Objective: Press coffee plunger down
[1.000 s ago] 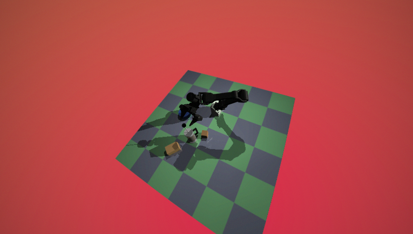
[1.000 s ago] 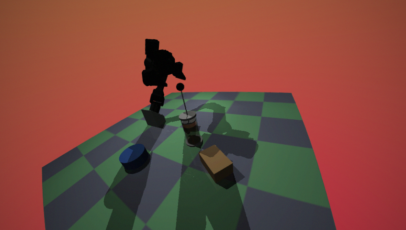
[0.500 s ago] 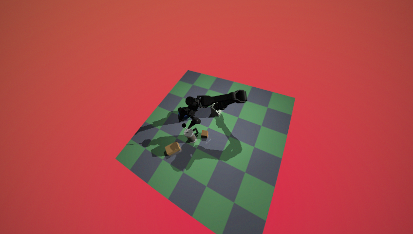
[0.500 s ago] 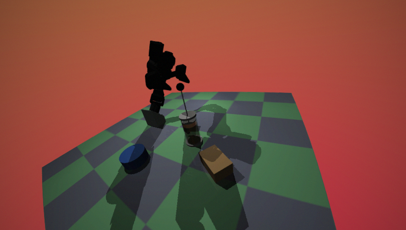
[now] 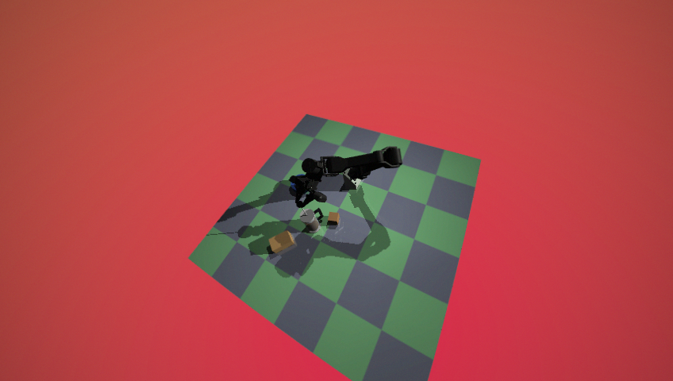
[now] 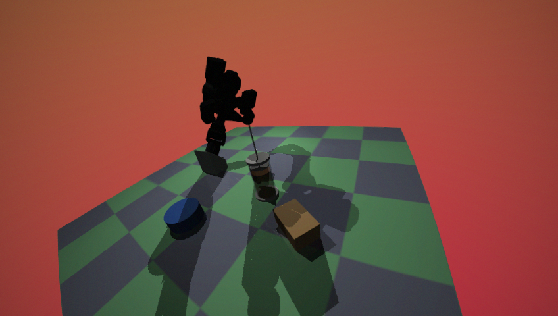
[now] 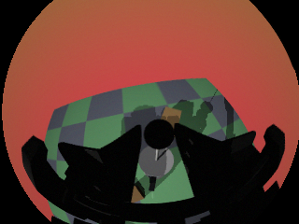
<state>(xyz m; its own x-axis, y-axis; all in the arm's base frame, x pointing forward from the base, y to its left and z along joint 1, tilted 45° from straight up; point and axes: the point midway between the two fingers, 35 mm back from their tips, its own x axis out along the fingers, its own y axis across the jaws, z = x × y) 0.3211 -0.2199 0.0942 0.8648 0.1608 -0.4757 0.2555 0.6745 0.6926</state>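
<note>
My gripper tip is now 14 cm above the coffee press, 2 cm past it and 1 cm to the right of it.
</note>
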